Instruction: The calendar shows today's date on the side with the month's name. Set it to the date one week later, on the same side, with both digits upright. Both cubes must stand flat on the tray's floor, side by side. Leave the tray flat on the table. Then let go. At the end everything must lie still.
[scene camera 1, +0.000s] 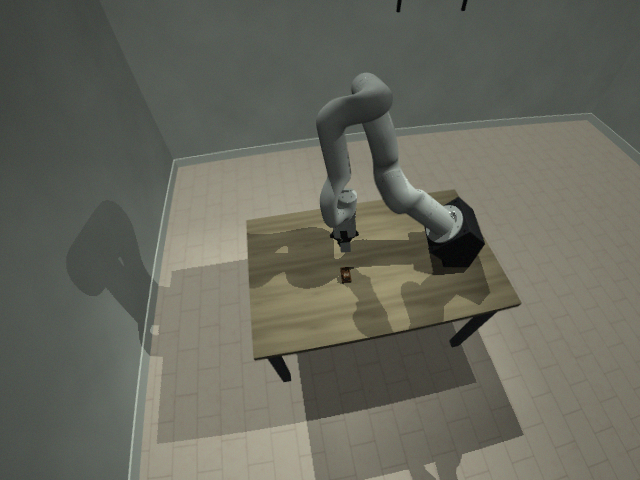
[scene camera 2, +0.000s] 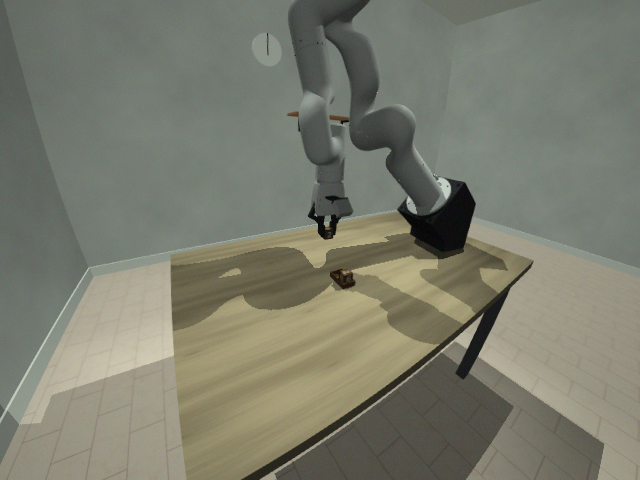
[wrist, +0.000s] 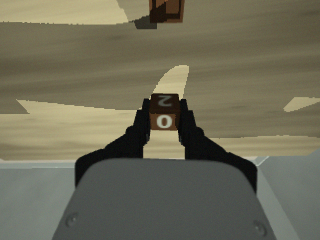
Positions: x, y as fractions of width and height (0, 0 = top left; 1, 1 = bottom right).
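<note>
Brown digit cube (wrist: 0.51, 0.46) visible. My gripper (wrist: 0.51, 0.45), too.
</note>
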